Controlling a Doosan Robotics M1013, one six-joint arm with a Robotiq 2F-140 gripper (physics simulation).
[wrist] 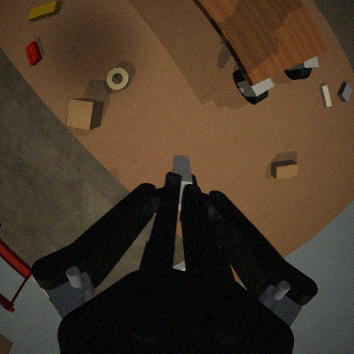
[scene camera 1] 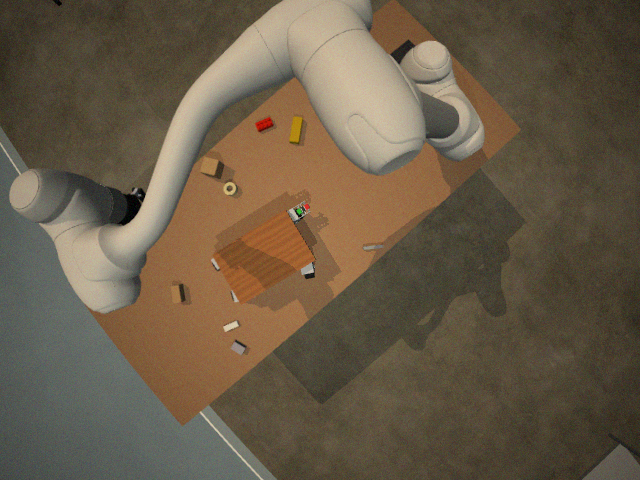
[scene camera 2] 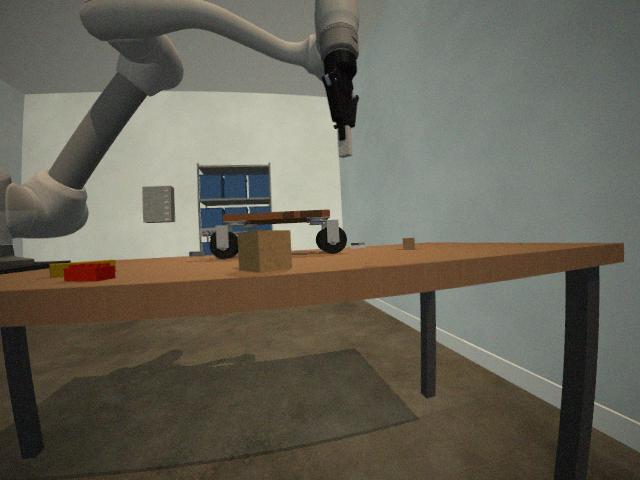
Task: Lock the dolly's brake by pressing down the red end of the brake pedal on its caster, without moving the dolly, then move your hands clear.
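Places are measured from the arm's base along level axes (x ahead, y left, z up), in centimetres.
Pixels of known places: gripper, fingertip midpoint: [wrist: 179, 166] [scene camera 2: 345, 156].
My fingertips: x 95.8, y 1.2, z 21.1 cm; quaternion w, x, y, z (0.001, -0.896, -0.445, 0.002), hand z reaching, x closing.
Ahead of a thing's pixels: the offset from my fingertips to its top centre. "*": to the spot under its first point. Level surfaces: height alone.
The dolly [scene camera 1: 266, 255] [scene camera 2: 279, 216] [wrist: 265, 37] has a flat wooden deck on casters and stands on the table @(dz -22.4 cm) [scene camera 1: 408, 191] [scene camera 2: 465, 253] [wrist: 165, 130]. In scene camera 1 the brake pedal sticks out at the deck's upper corner, with a red end @(* dx -40.1, dy +17.3, dz -13.4 cm) [scene camera 1: 307, 206] and a green patch @(* dx -36.8, dy +17.4, dz -13.7 cm) [scene camera 1: 299, 211]. The pedal does not show in the wrist view. My gripper [scene camera 2: 345, 148] [wrist: 179, 166] is shut and empty, pointing down high above the table, off the dolly's side away from the pedal. In scene camera 1 the arm hides most of it.
A tan block @(dx -15.7, dy -15.3, dz -16.4 cm) [scene camera 1: 211, 167] [scene camera 2: 264, 250] [wrist: 81, 114], a cream ring @(dx -17.7, dy -5.0, dz -20.0 cm) [scene camera 1: 230, 188] [wrist: 117, 79], a red brick @(dx -41.5, dy -20.8, dz -20.1 cm) [scene camera 1: 264, 124] [scene camera 2: 89, 271] [wrist: 33, 53] and a yellow block @(dx -51.1, dy -12.2, dz -20.1 cm) [scene camera 1: 295, 130] [wrist: 44, 10] lie beside the dolly. A smaller tan block @(dx +20.6, dy +19.9, dz -19.1 cm) [scene camera 1: 177, 293] [scene camera 2: 408, 243] [wrist: 285, 170] is near the gripper's side.
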